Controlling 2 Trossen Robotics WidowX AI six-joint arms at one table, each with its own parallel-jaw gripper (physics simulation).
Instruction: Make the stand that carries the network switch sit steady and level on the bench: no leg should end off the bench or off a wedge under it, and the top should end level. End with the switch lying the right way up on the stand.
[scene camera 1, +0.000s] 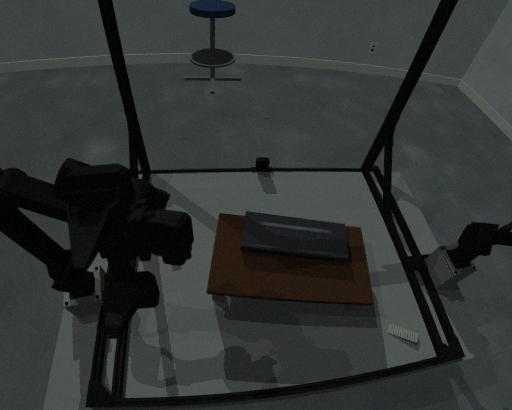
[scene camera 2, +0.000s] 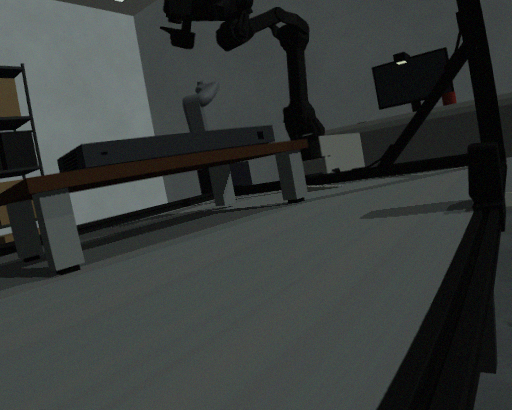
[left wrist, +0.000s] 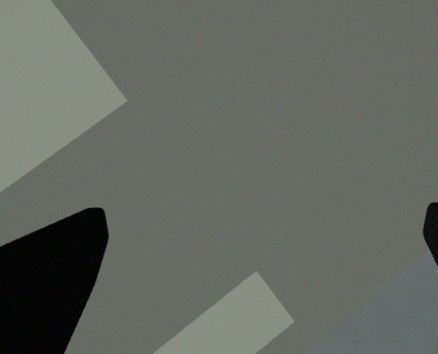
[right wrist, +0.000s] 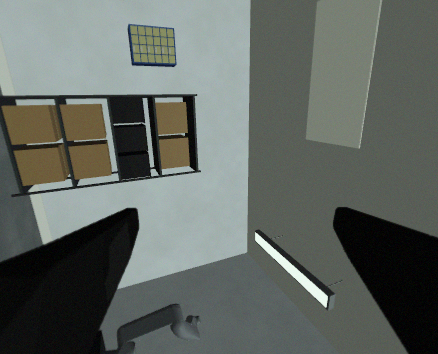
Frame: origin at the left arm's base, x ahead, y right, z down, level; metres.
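Seen in the pictures: left gripper, between the fingertips: (left wrist: 261, 220); right gripper, between the fingertips: (scene camera 1: 97, 307) (scene camera 2: 162, 9) (right wrist: 237, 216); left arm's base, origin of its link: (scene camera 1: 458, 258); right arm's base, origin of its link: (scene camera 1: 81, 285) (scene camera 2: 311, 159).
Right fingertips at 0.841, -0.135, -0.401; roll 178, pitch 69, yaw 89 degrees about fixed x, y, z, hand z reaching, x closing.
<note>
Offsets run from my right fingertips to a thing's middle, as dx, dy, dz.
The stand (scene camera 1: 279, 281) (scene camera 2: 173, 163) has a brown top on pale legs and stands mid-bench. The dark, flat network switch {-0.336, +0.279, +0.397} (scene camera 1: 295, 237) (scene camera 2: 165, 146) lies on its rear half, right way up. Three of its legs (scene camera 2: 65, 236) (scene camera 2: 222, 185) (scene camera 2: 291, 176) show in scene camera 2; I cannot tell whether every foot touches the bench. A white ribbed wedge {-0.615, -0.017, +0.508} (scene camera 1: 402, 333) lies on the bench at the front right, apart from the stand. My right gripper (scene camera 2: 175, 32) (right wrist: 235, 277) is open and empty, high above the bench, facing the wall. My left gripper is open; only one finger (left wrist: 73, 267) shows, facing the ceiling.
The right arm (scene camera 1: 112, 211) bulks over the bench's left side and hides what lies under it. A black frame (scene camera 1: 401, 244) rims the bench. A grey arm-shaped thing (scene camera 2: 197, 102) stands behind the stand. A stool (scene camera 1: 212, 10) stands far off on the floor.
</note>
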